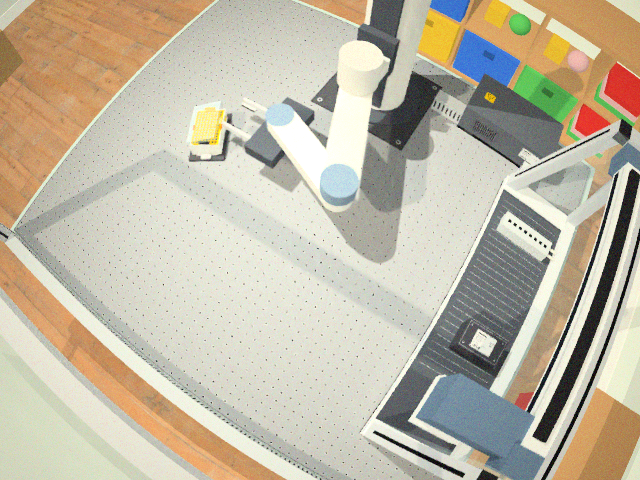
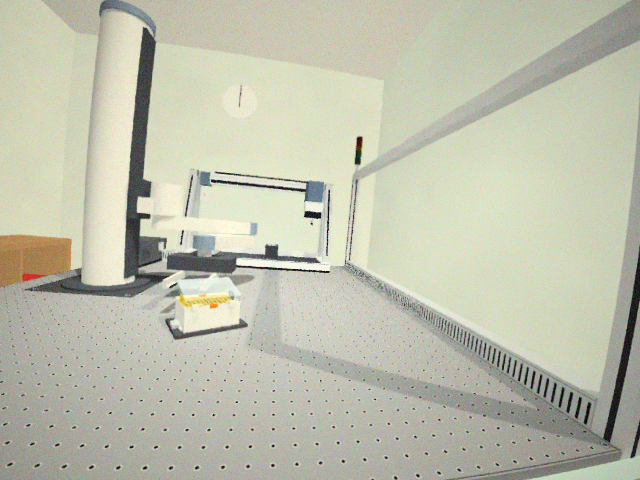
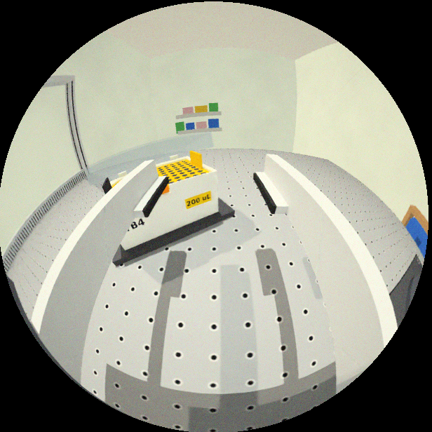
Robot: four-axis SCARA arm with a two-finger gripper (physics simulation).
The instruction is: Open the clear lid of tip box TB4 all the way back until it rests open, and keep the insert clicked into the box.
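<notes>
Tip box TB4 is white, with a "200 uL" label. It stands upright on a black base. The yellow insert sits in its top. The clear bluish lid is raised off the insert and tilted; its exact angle is hard to tell. My gripper is shut as far as it goes, its fingers still apart, with nothing between them. One fingertip is close to the box's side; whether it touches is unclear.
The dark gripper body hangs low beside the box. The arm's column stands on a black plate. A dark controller box stands beyond it. A gantry machine with a ridged dark deck stands at the table's far end.
</notes>
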